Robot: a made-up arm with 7 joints.
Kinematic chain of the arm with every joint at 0, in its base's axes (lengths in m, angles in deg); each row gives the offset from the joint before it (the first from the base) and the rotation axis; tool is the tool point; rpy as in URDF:
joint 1: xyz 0 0 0.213 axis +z
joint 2: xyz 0 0 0 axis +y
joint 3: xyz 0 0 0.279 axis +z
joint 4: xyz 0.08 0 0 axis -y
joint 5: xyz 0.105 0 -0.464 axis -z
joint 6: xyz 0 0 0 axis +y
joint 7: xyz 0.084 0 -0.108 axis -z
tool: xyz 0 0 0 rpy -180 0 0
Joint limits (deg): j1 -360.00..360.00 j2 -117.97..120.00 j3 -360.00..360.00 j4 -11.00..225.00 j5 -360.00..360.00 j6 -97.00..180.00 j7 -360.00..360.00
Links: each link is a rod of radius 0.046 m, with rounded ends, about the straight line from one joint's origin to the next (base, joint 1, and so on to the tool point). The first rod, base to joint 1, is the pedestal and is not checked.
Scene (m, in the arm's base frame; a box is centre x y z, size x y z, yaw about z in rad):
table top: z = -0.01
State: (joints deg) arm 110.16 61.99 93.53 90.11 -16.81 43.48 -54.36
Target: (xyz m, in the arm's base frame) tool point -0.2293 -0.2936 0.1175
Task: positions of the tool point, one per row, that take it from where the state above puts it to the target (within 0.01 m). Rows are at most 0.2 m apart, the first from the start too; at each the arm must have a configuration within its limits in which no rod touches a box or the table.
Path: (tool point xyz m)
1: -0.6952 -0.0624 0.3452
2: -0.6111 -0.1637 0.2727
3: -0.4995 -0.2387 0.2083
4: -0.3689 -0.2827 0.1557
5: -0.2293 -0.2936 0.1175

